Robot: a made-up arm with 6 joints.
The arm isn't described. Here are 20 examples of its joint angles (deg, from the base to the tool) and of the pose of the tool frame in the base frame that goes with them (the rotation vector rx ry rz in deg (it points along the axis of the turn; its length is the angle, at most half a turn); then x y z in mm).
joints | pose
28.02 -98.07 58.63 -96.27 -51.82 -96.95 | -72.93 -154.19 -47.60 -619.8 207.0 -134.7
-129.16 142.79 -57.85 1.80 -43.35 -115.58 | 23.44 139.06 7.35 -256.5 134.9 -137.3
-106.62 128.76 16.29 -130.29 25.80 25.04 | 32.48 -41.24 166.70 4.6 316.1 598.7
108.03 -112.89 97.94 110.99 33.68 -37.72 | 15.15 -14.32 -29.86 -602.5 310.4 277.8
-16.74 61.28 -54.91 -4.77 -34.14 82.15 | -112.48 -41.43 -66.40 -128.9 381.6 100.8
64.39 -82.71 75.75 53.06 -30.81 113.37 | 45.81 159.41 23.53 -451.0 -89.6 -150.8
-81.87 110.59 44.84 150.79 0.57 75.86 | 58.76 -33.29 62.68 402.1 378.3 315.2
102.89 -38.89 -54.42 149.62 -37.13 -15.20 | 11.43 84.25 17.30 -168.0 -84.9 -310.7
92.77 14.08 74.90 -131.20 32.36 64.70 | 84.70 -58.79 -108.49 -650.7 -118.8 -288.7
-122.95 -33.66 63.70 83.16 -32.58 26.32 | -167.02 32.07 -10.93 210.4 574.0 -28.0
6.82 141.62 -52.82 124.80 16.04 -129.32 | 39.36 66.29 -68.36 -213.5 211.5 275.6
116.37 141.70 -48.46 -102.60 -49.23 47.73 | -70.04 40.44 57.63 48.9 -63.6 337.3
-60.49 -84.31 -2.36 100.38 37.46 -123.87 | 26.78 -17.87 113.97 81.6 91.7 -330.4
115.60 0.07 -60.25 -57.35 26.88 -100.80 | -44.14 72.47 94.43 43.6 -33.8 35.9
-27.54 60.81 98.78 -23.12 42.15 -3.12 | 52.89 -48.65 119.74 423.3 -206.7 91.7
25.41 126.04 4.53 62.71 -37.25 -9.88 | -2.01 32.29 -113.80 -330.5 11.0 271.5
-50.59 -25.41 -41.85 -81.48 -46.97 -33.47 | -38.38 -33.30 -164.58 -293.8 431.3 -144.5
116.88 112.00 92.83 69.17 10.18 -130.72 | -151.90 -11.24 -93.08 -575.8 272.9 93.0
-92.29 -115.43 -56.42 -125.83 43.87 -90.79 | 0.12 -3.10 -1.71 -363.4 87.9 -30.0
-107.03 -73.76 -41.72 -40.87 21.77 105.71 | 54.85 139.06 -58.01 -370.6 240.1 -170.2
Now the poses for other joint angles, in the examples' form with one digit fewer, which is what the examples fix.
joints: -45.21 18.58 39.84 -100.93 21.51 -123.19
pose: 87.9 -84.5 -96.5 410 359 -174
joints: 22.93 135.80 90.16 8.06 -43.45 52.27
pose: 9.7 69.4 -53.2 -276 -232 305
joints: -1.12 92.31 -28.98 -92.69 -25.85 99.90
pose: 60.6 -52.6 151.6 236 352 312
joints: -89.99 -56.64 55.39 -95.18 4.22 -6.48
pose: 0.9 140.3 55.6 199 148 -406
